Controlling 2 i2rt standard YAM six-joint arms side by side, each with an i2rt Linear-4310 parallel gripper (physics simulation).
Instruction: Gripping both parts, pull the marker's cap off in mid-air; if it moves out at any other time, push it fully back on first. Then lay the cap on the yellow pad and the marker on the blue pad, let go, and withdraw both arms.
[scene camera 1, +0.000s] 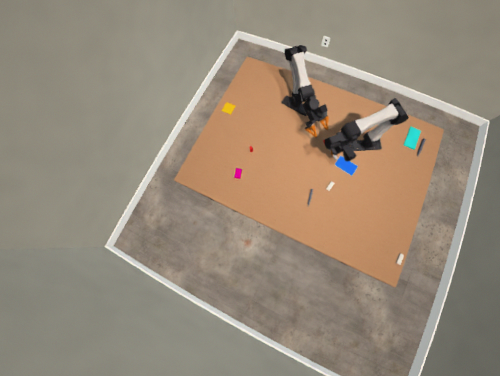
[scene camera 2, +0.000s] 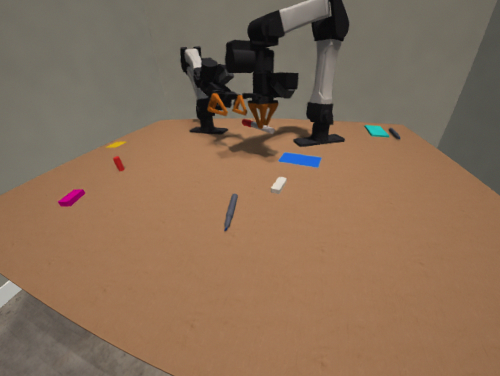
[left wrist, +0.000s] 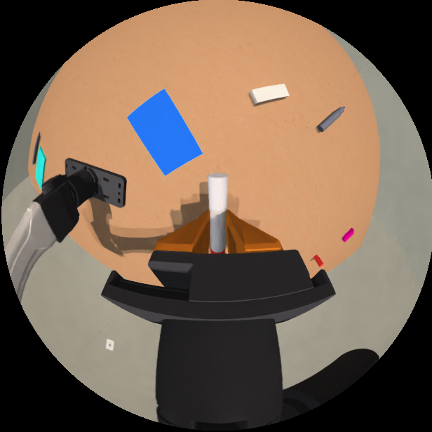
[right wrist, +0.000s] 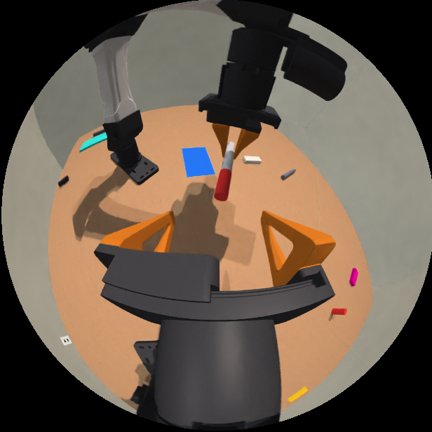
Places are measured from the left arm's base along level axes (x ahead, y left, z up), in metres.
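Where they show: left gripper, fingertip midpoint: (scene camera 1: 332, 153) (scene camera 2: 262, 127); right gripper, fingertip midpoint: (scene camera 1: 321, 133) (scene camera 2: 237, 113); left arm's base, origin of the base link: (scene camera 1: 365, 145) (scene camera 2: 319, 141); right arm's base, origin of the base link: (scene camera 1: 295, 105) (scene camera 2: 208, 131).
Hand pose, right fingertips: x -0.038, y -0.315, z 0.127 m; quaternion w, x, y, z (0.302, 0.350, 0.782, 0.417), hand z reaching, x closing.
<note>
Each offset is from my right fingertips to the centre of the thing. "spot": to the spot under its first point.
My left gripper (scene camera 2: 263, 125) (left wrist: 217, 214) (right wrist: 228, 156) is shut on the white and grey body of the marker @(spot: dx +0.159, dy +0.068, dz -0.021 m) (scene camera 2: 269, 129) (left wrist: 218, 192) (right wrist: 228, 161), above the table. The red cap @(dx +0.058, dy +0.026, dz -0.023 m) (scene camera 2: 247, 122) (right wrist: 223, 185) is on the marker's end that faces my right gripper; a sliver shows in the left wrist view. My right gripper (scene camera 1: 319, 131) (scene camera 2: 232, 113) (right wrist: 217, 215) is open and empty, a little apart from the cap. The blue pad @(dx +0.170, dy +0.168, dz -0.127 m) (scene camera 1: 346, 166) (scene camera 2: 300, 160) (left wrist: 165, 132) (right wrist: 198, 162) lies near the left arm. The yellow pad @(dx -0.307, dy -0.587, dz -0.127 m) (scene camera 1: 228, 108) (scene camera 2: 116, 144) (right wrist: 298, 394) lies far to the left in scene camera 1.
A white block @(dx +0.301, dy +0.047, dz -0.121 m) (scene camera 1: 330, 186) (left wrist: 270, 93) and a grey pen @(dx +0.369, dy -0.085, dz -0.120 m) (scene camera 1: 310, 197) (scene camera 2: 231, 212) lie beyond the blue pad. A magenta block @(dx +0.188, dy -0.526, dz -0.120 m) (scene camera 1: 238, 173) (scene camera 2: 71, 197) and a small red cylinder @(dx +0.033, dy -0.436, dz -0.103 m) (scene camera 1: 251, 149) (scene camera 2: 118, 163) lie toward the left. A teal pad @(dx +0.001, dy +0.639, dz -0.123 m) (scene camera 1: 412, 138) lies beside a dark pen @(dx +0.074, dy +0.677, dz -0.118 m) (scene camera 1: 421, 147).
</note>
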